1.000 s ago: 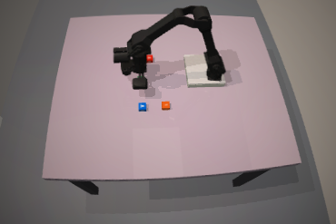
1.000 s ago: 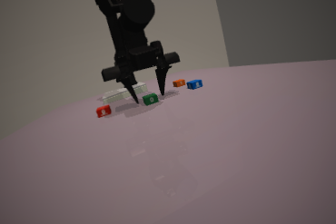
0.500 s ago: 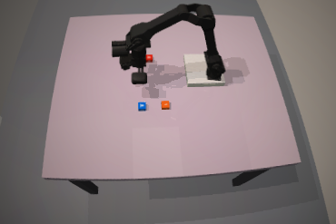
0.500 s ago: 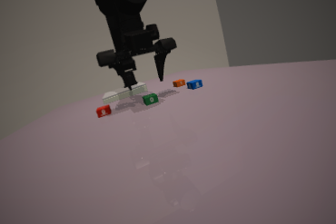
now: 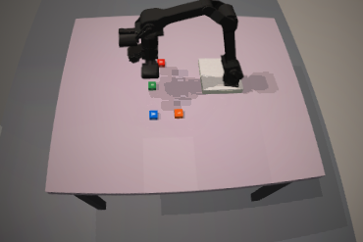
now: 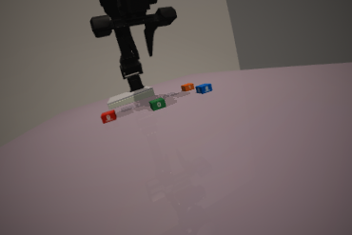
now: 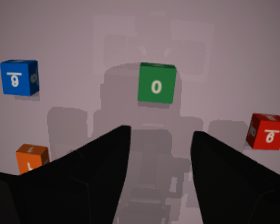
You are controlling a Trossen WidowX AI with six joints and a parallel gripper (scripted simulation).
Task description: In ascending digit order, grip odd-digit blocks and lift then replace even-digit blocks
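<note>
Right now the orange block is 12 cm to the left of my gripper tip, 12 cm behind it and 11 cm below it. Round my gripper tip: red block (13 cm to the right, 11 cm below, 3 cm behind); then green block (11 cm below); then blue block (13 cm to the left, 11 cm below, 3 cm behind).
</note>
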